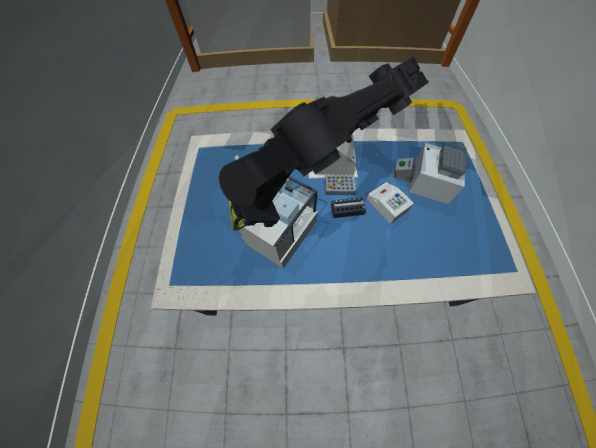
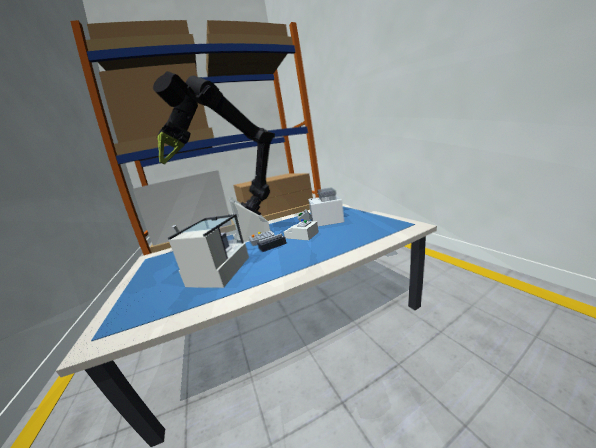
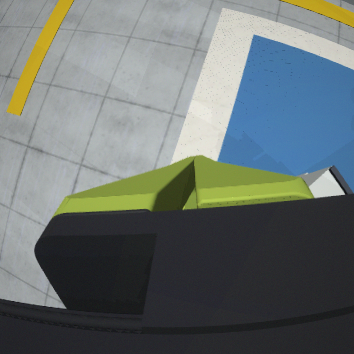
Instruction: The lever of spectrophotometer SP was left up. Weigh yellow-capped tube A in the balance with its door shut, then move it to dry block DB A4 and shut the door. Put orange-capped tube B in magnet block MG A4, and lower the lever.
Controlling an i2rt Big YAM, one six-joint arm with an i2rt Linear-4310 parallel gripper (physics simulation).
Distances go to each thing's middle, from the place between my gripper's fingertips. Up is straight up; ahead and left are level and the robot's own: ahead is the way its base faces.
My hand is 34 cm above the balance [image 2: 209,253], 20 cm past it and 8 cm to the right of it. The rest, counted from my hand: grey block device [image 1: 439,175] (78 cm to the left, 36 cm below, 34 cm behind).
